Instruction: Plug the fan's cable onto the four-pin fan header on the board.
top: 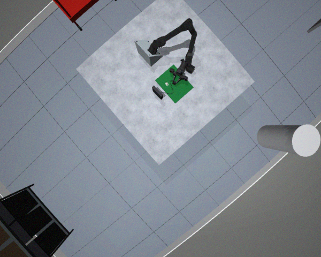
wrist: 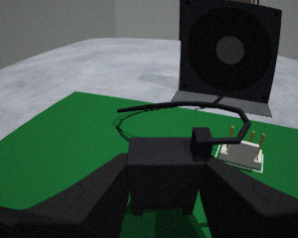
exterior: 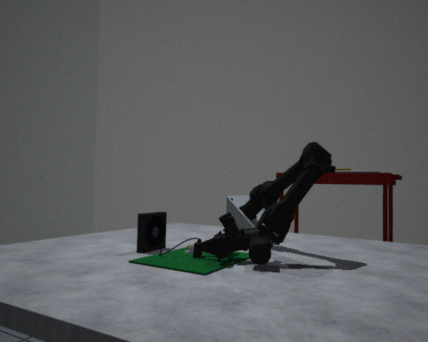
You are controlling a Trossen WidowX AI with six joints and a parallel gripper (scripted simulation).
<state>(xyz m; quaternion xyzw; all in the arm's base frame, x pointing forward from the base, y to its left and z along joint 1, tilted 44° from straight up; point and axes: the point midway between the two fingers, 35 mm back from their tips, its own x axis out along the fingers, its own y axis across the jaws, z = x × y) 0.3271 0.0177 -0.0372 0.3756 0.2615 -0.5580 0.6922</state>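
The black plug is 1 cm below my gripper tip. The rest, counted from my gripper tip: four-pin header (5 cm behind, 5 cm to the right, 3 cm below); black fan (5 cm behind, 18 cm to the right, 3 cm above); green board (5 cm below).
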